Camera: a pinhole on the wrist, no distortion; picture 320 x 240 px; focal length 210.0 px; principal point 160.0 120.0 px. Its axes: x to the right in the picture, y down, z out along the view. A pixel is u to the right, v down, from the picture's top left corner.
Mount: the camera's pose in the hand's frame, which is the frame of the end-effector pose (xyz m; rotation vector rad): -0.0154 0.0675 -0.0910 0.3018 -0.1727 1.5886
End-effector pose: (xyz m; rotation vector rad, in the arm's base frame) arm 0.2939 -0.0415 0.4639 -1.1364 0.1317 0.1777
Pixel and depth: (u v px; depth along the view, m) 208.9 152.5 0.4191
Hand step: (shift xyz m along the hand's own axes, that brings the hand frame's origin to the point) -0.0461 0.0343 0.3418
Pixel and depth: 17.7 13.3 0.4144
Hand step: 0.2350 -0.3136 0.2039
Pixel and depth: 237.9 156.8 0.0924
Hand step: -0.0243 0.0723 0.0084
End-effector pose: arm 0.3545 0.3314 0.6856 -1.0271 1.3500 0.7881
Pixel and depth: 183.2 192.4 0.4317
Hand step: -0.1277 -0.0207 0.3453
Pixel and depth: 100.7 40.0 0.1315
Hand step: 0.0464 -0.0045 0.0193
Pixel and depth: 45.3 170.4 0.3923
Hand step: -0.0717 -0.2568 0.2258
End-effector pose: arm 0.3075 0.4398 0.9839 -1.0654 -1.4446 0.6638
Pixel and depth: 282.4 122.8 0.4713
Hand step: 0.0133 0.1905 0.4397
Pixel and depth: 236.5 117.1 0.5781
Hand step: 0.0379 0.0985 0.5212
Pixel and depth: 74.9 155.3 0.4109
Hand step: -0.0460 -0.2156 0.2558
